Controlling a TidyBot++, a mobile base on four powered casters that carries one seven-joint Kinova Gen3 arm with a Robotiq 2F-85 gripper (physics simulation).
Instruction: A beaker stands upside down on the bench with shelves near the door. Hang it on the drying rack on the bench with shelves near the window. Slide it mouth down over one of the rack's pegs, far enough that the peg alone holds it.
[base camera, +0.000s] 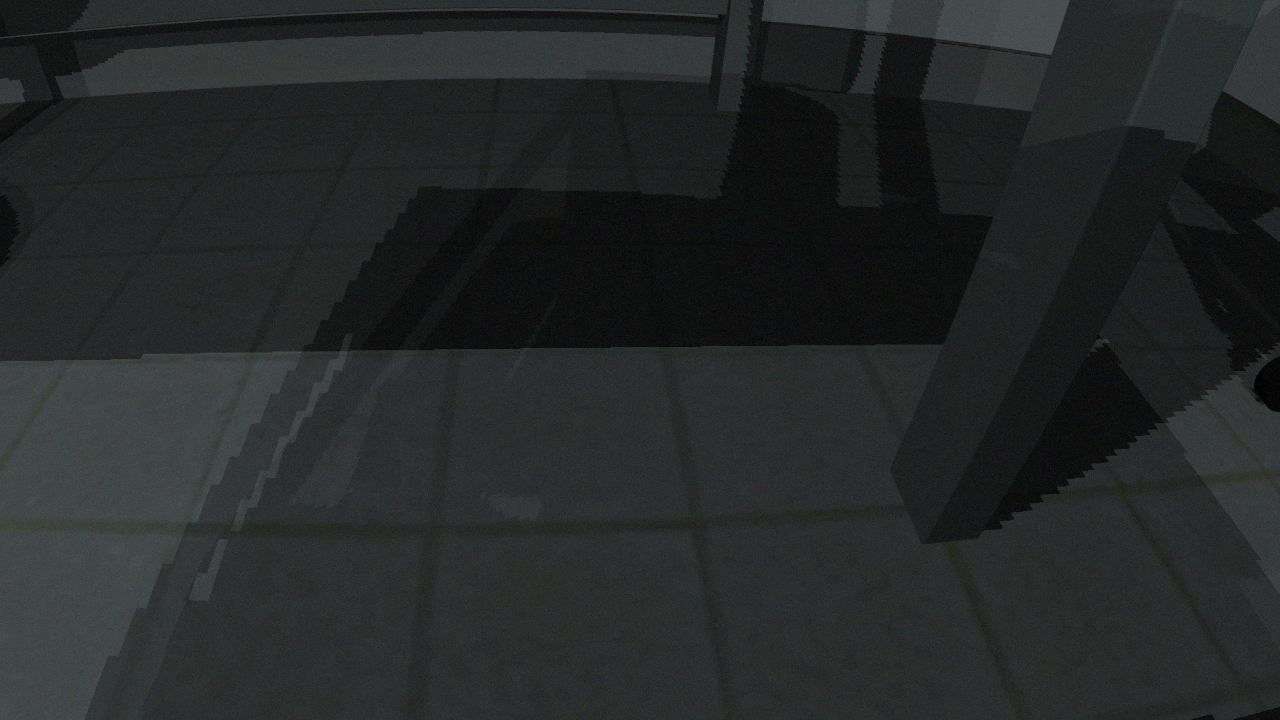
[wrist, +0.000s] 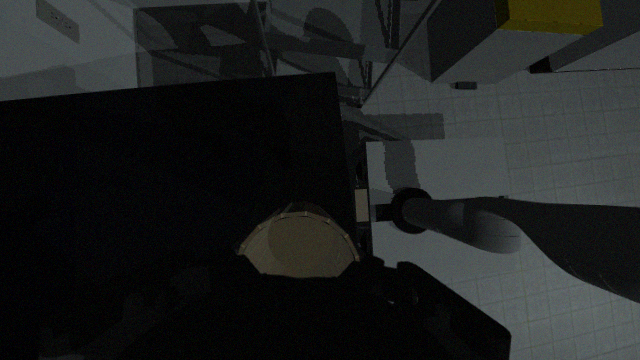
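Seen in the pictures: gripper, fingertip midpoint: (wrist: 299, 249); arm's base, origin of the base link: (wrist: 414, 210).
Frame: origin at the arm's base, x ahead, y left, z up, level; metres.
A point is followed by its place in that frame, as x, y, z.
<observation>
In the wrist view the beaker (wrist: 299, 242) @(0.381, -0.070, 0.548) stands upside down on the dark bench top (wrist: 193, 156) @(0.532, -0.154, 0.366), and its flat beige base faces the camera. My gripper (wrist: 299, 249) @(0.383, -0.051, 0.501) is shut on the beaker, with its dark fingers on either side of the glass at the bottom of the view. The fingers are hard to tell apart from the dark bench. The beaker sits near the bench's right edge. The base camera shows neither the beaker nor the gripper.
My arm (wrist: 459, 222) @(0.013, 0.002, 0.218) reaches in from the right over the tiled floor. A grey box (wrist: 467, 51) @(-0.389, -0.672, -0.135) with a yellow top (wrist: 533, 13) @(-0.490, -0.688, 0.054) stands at the upper right. In the base view a thick bench leg (base camera: 1032, 327) @(0.346, -0.206, -0.235) rises at the right, with a low rail (base camera: 399, 54) @(1.067, 0.249, -0.361) behind.
</observation>
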